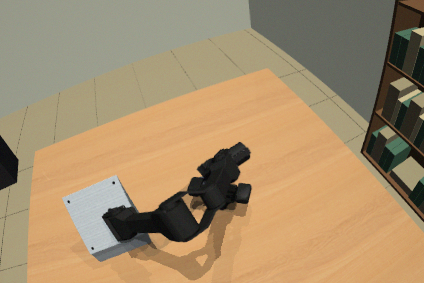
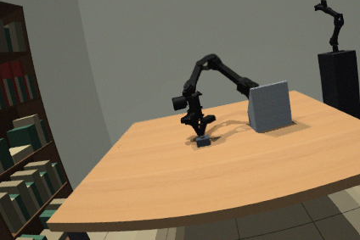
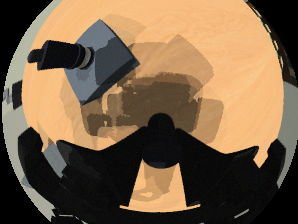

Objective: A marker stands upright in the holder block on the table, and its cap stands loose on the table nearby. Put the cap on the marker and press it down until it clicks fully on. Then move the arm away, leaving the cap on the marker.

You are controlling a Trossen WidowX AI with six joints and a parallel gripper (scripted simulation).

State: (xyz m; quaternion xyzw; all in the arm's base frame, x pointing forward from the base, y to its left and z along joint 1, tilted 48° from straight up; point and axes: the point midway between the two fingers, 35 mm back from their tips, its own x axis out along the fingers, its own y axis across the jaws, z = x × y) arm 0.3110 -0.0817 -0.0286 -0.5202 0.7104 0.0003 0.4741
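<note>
The blue-grey holder block lies 10 cm to the left of my gripper tip. Round my gripper tip: dark marker cap (1 cm above).
</note>
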